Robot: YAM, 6 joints.
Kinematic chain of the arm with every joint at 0, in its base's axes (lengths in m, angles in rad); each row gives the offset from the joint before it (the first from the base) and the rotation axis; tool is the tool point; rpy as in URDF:
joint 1: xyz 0 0 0.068 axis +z
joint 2: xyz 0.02 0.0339 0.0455 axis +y
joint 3: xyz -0.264 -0.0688 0 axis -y
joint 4: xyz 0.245 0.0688 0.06 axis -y
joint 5: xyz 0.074 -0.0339 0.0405 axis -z
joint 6: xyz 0.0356 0 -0.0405 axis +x
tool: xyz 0 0 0 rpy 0 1.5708 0
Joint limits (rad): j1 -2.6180..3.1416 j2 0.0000..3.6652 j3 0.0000..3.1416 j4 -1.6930..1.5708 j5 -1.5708..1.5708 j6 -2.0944..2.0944
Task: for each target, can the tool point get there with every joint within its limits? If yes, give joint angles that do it. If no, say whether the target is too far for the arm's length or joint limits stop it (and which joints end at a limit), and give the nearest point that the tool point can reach.
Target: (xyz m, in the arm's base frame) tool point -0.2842 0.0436 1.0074
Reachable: no: too far | nearest point -0.1971 0.0302 0.7131 | short by 0.307 m
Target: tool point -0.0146 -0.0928 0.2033
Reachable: yes | joints -2.0949 0.6260 0.4445 -1.0318 -1.2537 -1.2947
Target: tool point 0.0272 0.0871 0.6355
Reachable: yes | joints -1.7052 1.0717 2.7135 -1.1508 -0.4423 1.1637
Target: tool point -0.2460 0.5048 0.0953
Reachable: yes | joints 1.9635 2.6981 1.9297 0.7162 -1.2771 -1.2857
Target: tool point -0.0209 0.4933 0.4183
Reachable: yes | joints -1.5756 0.3810 2.8053 -0.4016 0.7125 -0.9728
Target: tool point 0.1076 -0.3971 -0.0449
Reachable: yes | joints -1.3225 2.6655 1.6660 -0.8144 -0.1886 -1.3457
